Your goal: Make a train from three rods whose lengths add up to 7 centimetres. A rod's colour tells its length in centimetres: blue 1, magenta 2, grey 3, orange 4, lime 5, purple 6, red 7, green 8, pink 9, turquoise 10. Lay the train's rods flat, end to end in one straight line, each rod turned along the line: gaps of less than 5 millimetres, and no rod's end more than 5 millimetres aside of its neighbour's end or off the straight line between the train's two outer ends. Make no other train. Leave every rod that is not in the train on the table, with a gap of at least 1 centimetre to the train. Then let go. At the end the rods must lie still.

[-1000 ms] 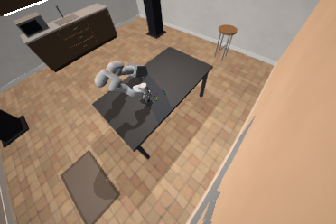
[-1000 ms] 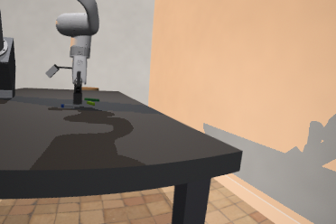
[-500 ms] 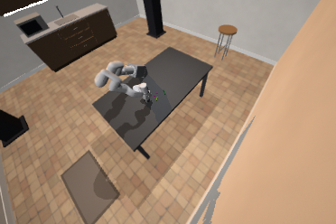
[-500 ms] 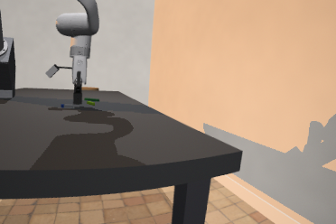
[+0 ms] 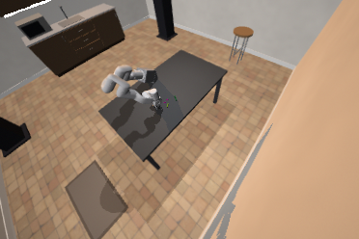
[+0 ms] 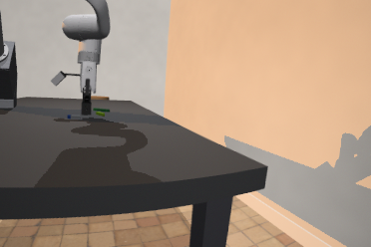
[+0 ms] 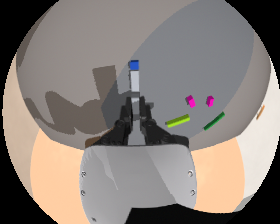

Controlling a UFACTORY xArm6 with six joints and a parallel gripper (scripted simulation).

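Right now my hand is 2 cm above the pale grey piece. From my hand the other things lie so: blue rod 6 cm behind, 3 cm below; lime rod 9 cm to the left, 5 cm ahead, 3 cm below; magenta rod 10 cm to the left, 3 cm below.
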